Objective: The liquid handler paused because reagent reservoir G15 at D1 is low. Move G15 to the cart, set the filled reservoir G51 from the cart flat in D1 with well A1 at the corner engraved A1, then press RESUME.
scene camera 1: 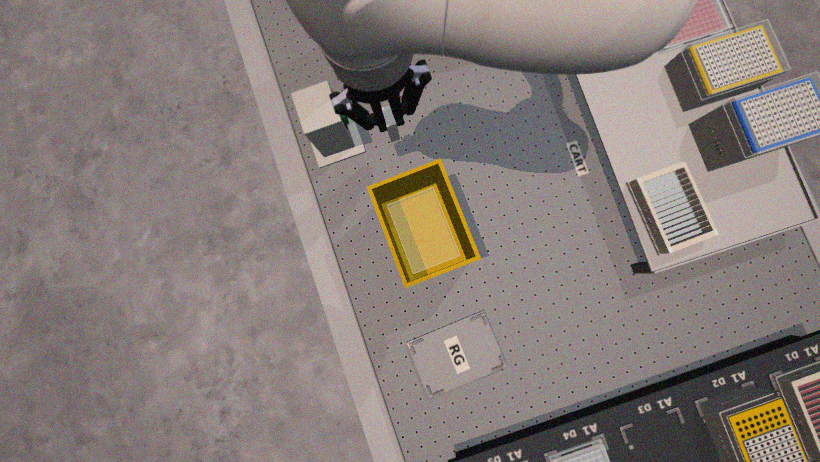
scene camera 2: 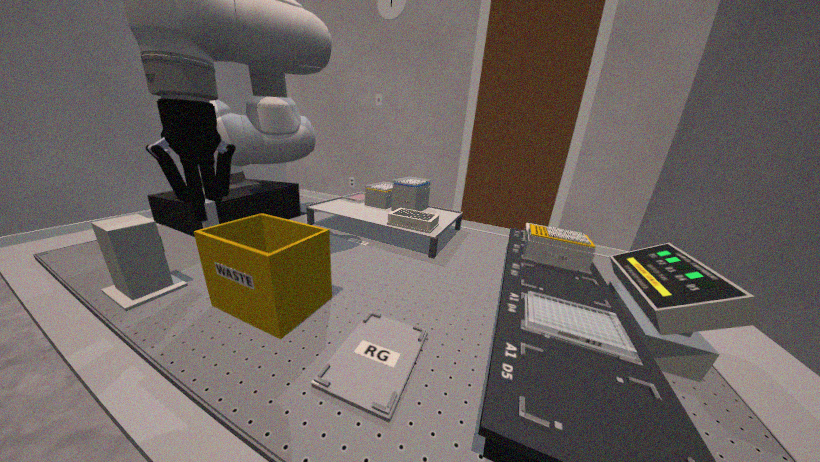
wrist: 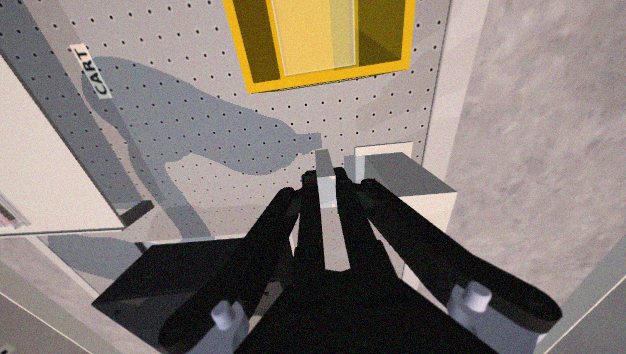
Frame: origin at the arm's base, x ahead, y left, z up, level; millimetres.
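Where they show: gripper, between the fingertips: (scene camera 1: 392, 132) (wrist: 322, 161).
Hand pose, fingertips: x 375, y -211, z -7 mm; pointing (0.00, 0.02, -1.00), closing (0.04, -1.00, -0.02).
After its pixels a point has its place.
My gripper (scene camera 1: 391, 129) @[x 375, y -211, z -7 mm] (scene camera 2: 207, 213) (wrist: 322, 161) @[x 375, y -211, z -7 mm] is shut and empty, pointing down above the table beside the grey-white box (scene camera 1: 318, 109) @[x 320, y -312, z 36 mm] (scene camera 2: 133, 252) @[x 351, y -322, z -7 mm] (wrist: 430, 207) @[x 334, y -321, z 36 mm]. A sliver of green button (scene camera 1: 344, 118) @[x 329, y -280, z -4 mm] shows on the box's side in scene camera 1. A white-rimmed reservoir (scene camera 1: 677, 209) @[x 630, y 192, z -27 mm] (scene camera 2: 413, 218) @[x 640, y 138, z -2 mm] with pale blue troughs stands on the cart (scene camera 1: 608, 126) @[x 465, y 138, z -34 mm] (scene camera 2: 344, 220) (wrist: 50, 175) @[x 367, y 170, z -34 mm]. Part of a reservoir with red troughs (scene camera 1: 810, 401) @[x 958, y 263, z -4 mm] shows at D1 in scene camera 1; D1 is hidden in scene camera 2. The reservoirs' G labels and the RESUME lettering cannot be read.
A deep yellow waste bin (scene camera 1: 471, 246) @[x 591, y -153, z 39 mm] (scene camera 2: 263, 281) @[x 604, y -264, z -1 mm] (wrist: 325, 75) @[x 460, y -215, z 41 mm] stands near the box. Yellow (scene camera 1: 737, 60) @[x 439, y 326, z 31 mm] and blue (scene camera 1: 780, 114) @[x 542, y 323, z 64 mm] tip racks stand on the cart. The RG holder (scene camera 1: 484, 338) @[x 745, y -164, z -86 mm] (scene camera 2: 350, 378) @[x 750, y -267, z -86 mm], dark deck (scene camera 2: 504, 424) @[x 920, y -271, z -34 mm] and tilted screen (scene camera 2: 682, 278) @[x 1140, y 10, z 39 mm] are further off.
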